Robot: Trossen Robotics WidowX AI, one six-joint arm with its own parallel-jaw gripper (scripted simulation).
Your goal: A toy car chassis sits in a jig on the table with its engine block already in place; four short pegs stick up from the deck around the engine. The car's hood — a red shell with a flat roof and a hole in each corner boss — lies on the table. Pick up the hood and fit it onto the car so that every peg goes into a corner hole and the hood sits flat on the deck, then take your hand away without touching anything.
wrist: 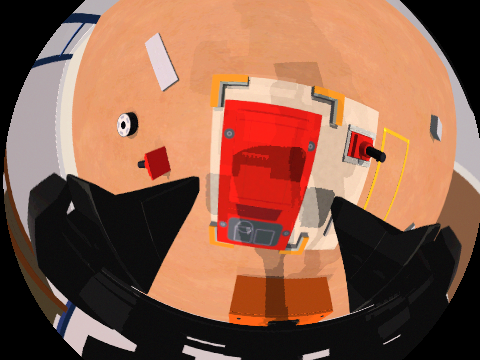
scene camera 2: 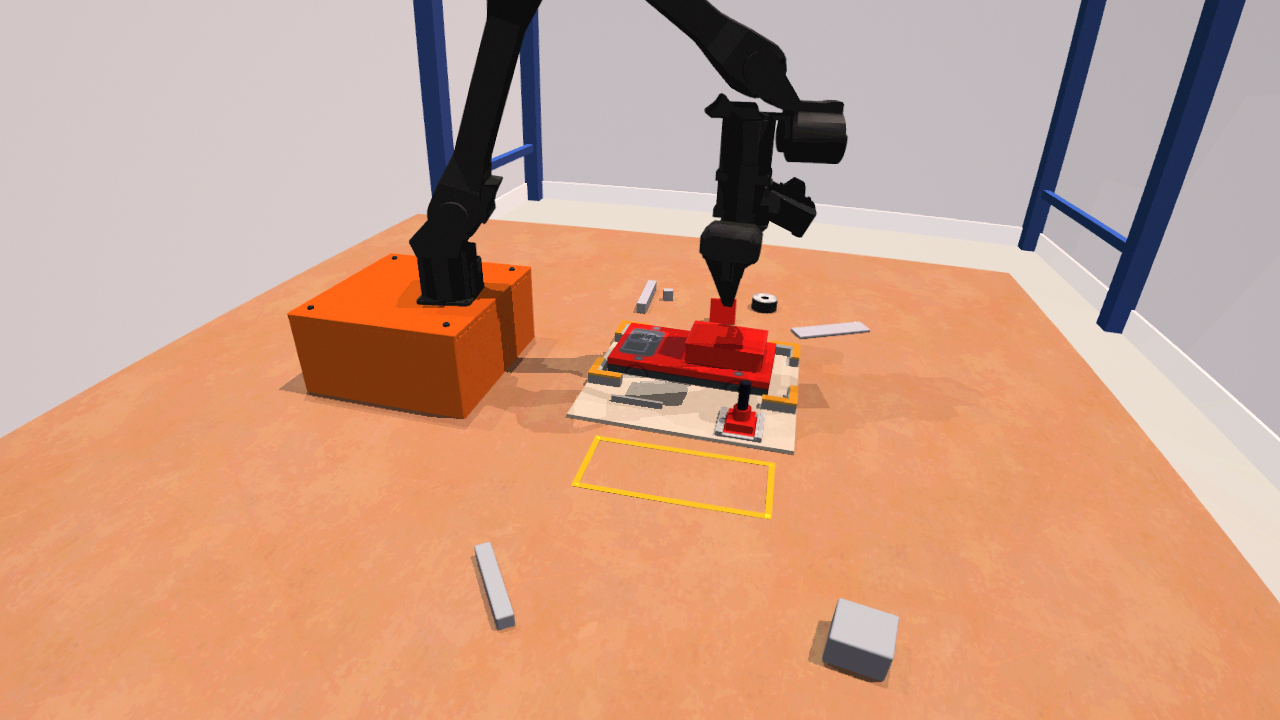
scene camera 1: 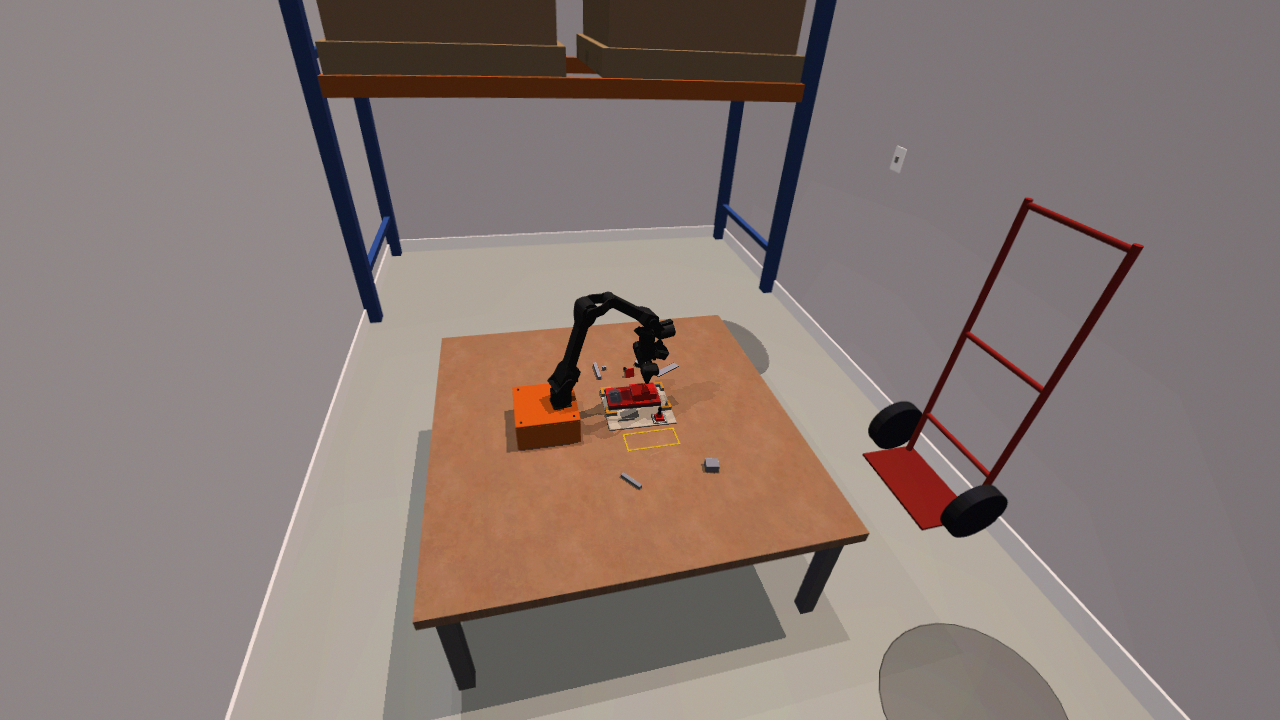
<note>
The gripper (scene camera 2: 732, 291) is open and holds nothing. Further things: a red hood (scene camera 2: 742, 348) and a cream jig (scene camera 1: 619, 419).
The gripper is seen too in the wrist view (wrist: 269, 194) and in scene camera 1 (scene camera 1: 644, 376). The cream jig is seen too in the wrist view (wrist: 334, 173).
</note>
